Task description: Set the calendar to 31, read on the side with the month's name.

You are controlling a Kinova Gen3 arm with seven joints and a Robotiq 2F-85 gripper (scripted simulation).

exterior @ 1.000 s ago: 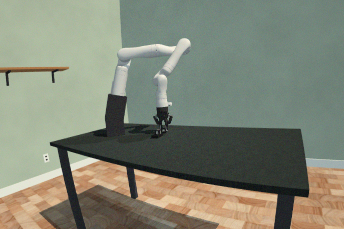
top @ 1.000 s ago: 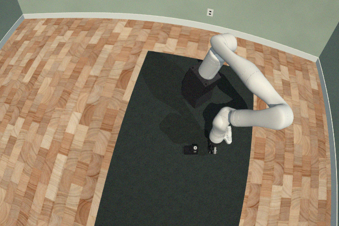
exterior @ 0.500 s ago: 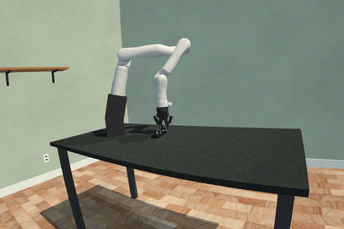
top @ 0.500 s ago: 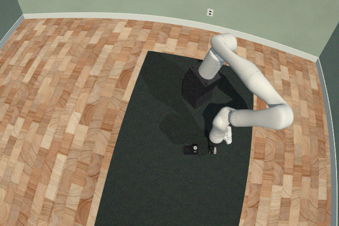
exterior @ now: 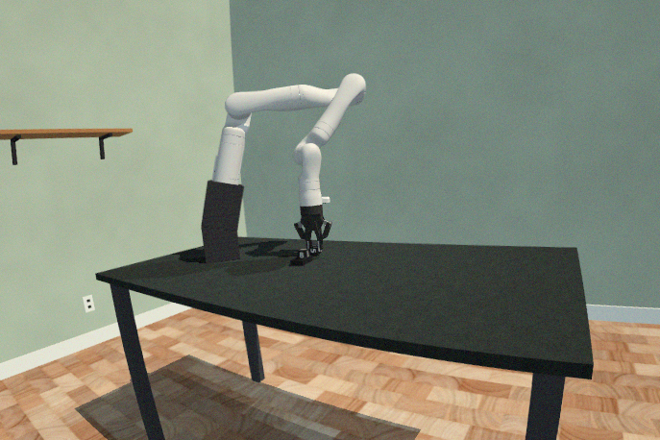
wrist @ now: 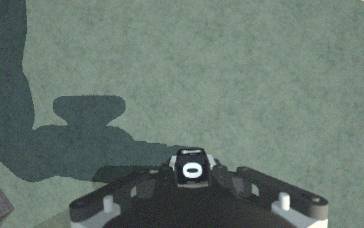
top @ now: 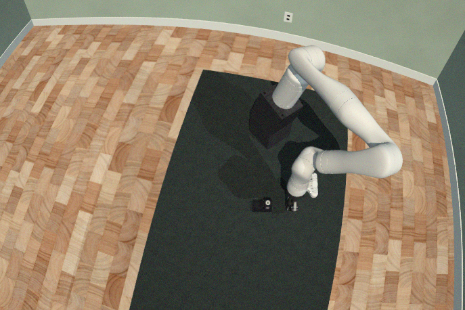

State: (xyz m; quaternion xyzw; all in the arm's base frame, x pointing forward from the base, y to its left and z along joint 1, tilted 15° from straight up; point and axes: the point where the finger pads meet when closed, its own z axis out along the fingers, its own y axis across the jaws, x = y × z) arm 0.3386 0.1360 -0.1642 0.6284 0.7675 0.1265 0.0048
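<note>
Now: the black calendar tray 100 mm to the right of my hand, 20 mm below it and 20 mm ahead of it.
</note>
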